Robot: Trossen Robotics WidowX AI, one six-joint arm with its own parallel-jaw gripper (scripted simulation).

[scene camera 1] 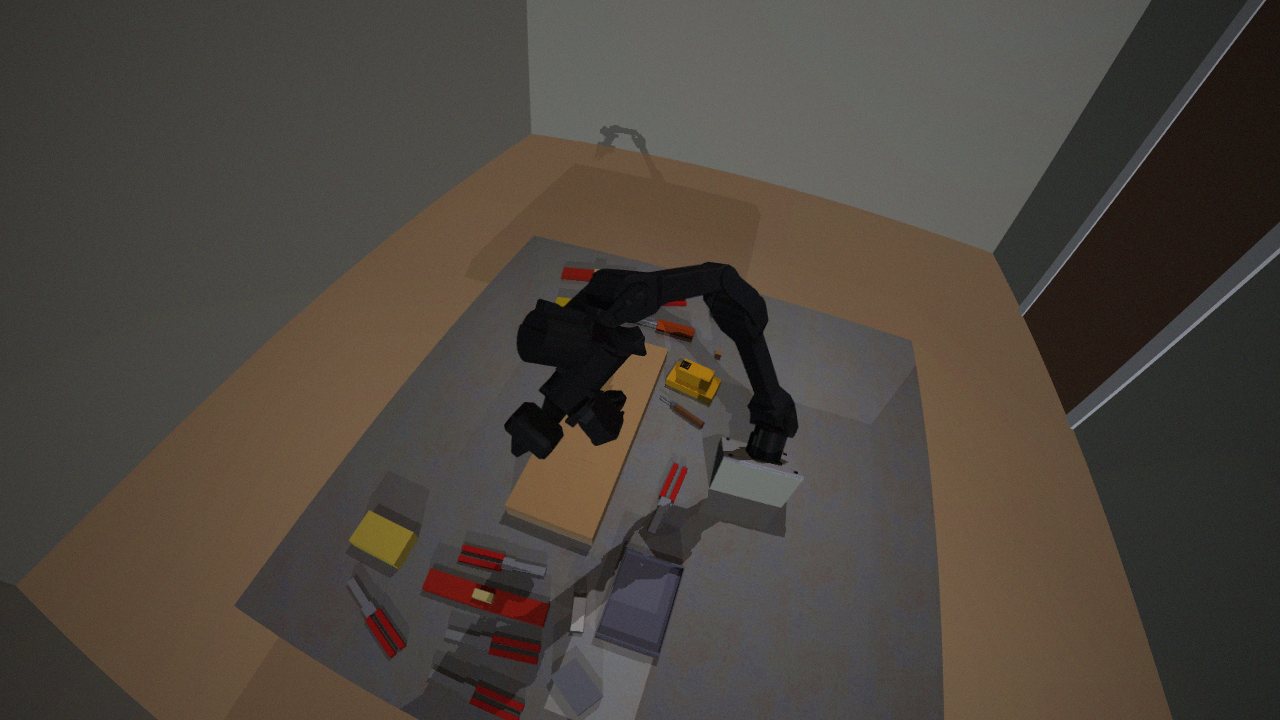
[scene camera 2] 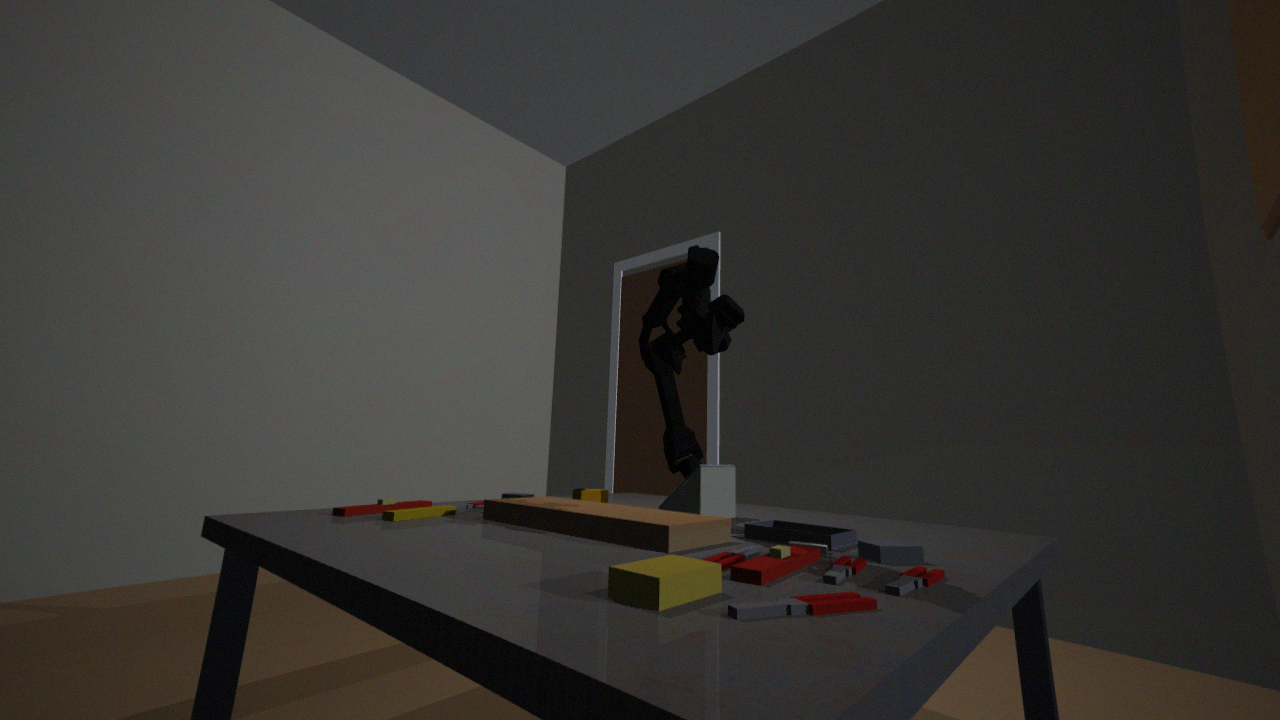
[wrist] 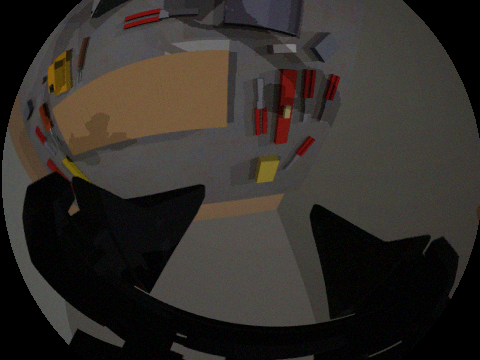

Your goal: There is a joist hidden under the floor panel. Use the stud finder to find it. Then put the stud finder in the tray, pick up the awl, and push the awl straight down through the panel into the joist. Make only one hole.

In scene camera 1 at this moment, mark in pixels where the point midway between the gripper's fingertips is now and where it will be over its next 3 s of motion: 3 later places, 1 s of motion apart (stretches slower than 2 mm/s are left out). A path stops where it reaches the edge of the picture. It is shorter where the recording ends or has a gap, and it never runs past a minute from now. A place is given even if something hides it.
My gripper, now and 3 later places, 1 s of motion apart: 528,437; 638,340; 694,362; 691,374
